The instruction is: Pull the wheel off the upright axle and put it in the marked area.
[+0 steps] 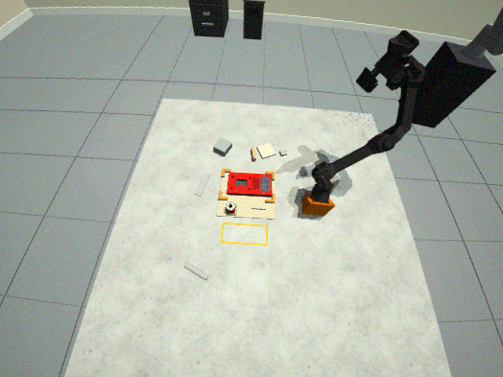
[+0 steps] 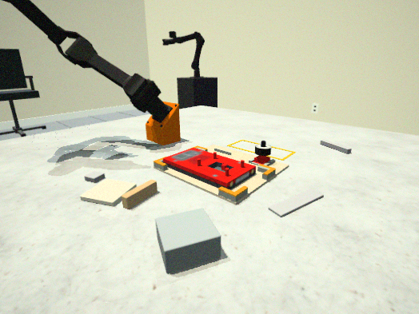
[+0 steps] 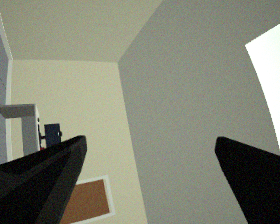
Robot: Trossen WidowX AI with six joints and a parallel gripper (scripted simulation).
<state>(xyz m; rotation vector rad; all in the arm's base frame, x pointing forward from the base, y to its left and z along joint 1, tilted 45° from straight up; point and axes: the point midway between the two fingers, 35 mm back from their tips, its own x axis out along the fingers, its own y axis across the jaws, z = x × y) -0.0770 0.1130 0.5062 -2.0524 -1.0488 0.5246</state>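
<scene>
Right now my gripper tip is 520 mm above the black wheel, 360 mm short of it and 340 mm to the right of it. Round my gripper tip: wooden bar: 550 mm below, 330 mm ahead, 30 mm to the left; then grey block: 540 mm below, 490 mm ahead, 30 mm to the left; then cream tile: 550 mm below, 270 mm ahead, 10 mm to the right.
</scene>
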